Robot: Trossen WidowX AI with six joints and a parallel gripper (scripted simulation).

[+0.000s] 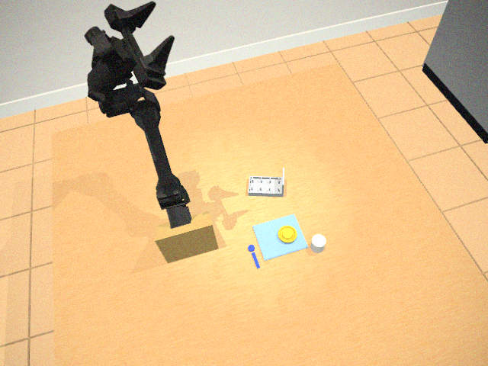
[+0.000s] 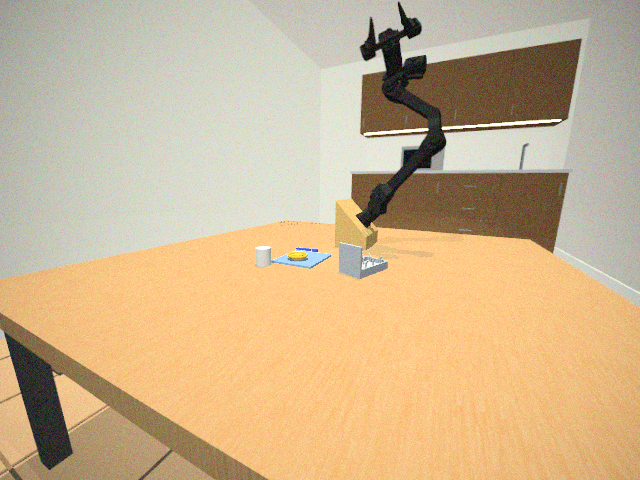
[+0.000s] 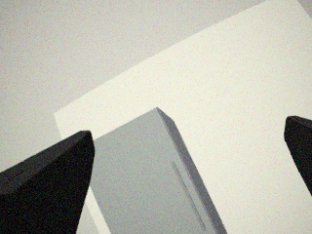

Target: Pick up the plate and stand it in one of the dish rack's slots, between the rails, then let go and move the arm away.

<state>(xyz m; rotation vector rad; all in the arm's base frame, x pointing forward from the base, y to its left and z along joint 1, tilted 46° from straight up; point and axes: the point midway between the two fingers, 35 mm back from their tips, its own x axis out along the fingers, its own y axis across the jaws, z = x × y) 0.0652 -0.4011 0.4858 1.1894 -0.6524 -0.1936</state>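
Now: gripper tip 72 cm above the yellow plate, 22 cm short of it and 18 cm to the left of it. Also, from my gripper tip: grey dish rack 71 cm below, 21 cm ahead, 3 cm to the left; then light blue mat 74 cm below, 19 cm ahead, 17 cm to the right; then blue spoon 73 cm below, 20 cm to the right, 9 cm ahead.
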